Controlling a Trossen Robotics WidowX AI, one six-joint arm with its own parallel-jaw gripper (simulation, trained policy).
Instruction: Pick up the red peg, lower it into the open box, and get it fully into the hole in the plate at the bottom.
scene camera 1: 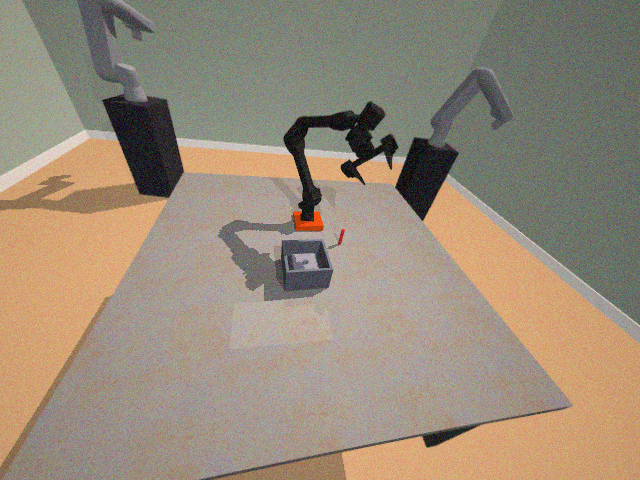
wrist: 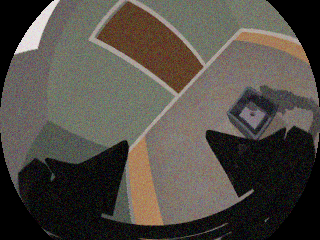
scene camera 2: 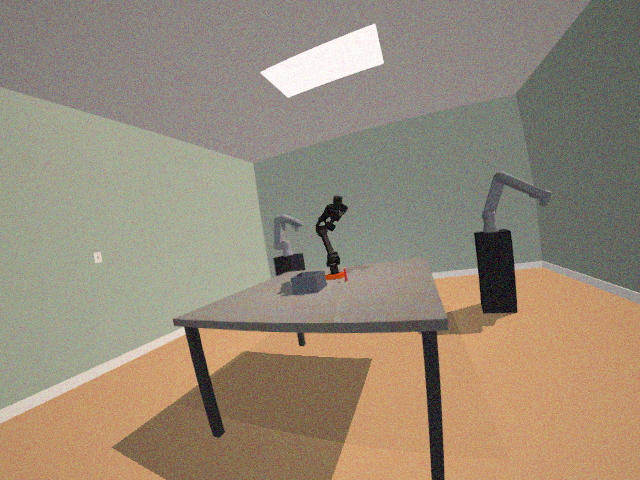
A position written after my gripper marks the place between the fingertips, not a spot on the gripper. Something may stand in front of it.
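Observation:
You can picture my gripper (scene camera 1: 377,177) (wrist: 167,139) in view for me, in scene camera 1 and in the wrist view too.

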